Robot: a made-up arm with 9 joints. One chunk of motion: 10 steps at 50 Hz.
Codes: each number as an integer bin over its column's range. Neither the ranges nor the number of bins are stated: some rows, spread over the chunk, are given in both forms.
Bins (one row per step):
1: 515 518 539 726 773 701
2: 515 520 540 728 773 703
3: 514 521 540 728 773 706
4: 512 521 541 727 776 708
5: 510 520 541 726 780 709
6: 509 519 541 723 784 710
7: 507 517 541 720 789 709
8: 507 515 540 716 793 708
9: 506 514 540 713 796 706
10: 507 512 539 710 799 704
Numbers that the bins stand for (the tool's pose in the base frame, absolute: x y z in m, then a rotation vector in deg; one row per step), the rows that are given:
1: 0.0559 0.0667 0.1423 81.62 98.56 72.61
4: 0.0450 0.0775 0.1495 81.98 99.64 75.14
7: 0.0270 0.0631 0.1495 79.46 104.32 75.50
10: 0.0270 0.0450 0.1423 75.86 107.93 73.69
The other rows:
2: 0.0559 0.0739 0.1459 82.34 98.56 73.33
3: 0.0523 0.0775 0.1459 82.34 98.56 74.41
5: 0.0378 0.0739 0.1495 81.62 101.08 75.50
6: 0.0342 0.0703 0.1495 80.54 102.52 75.86
8: 0.0270 0.0559 0.1459 78.02 105.77 75.14
9: 0.0234 0.0523 0.1459 76.94 106.85 74.41

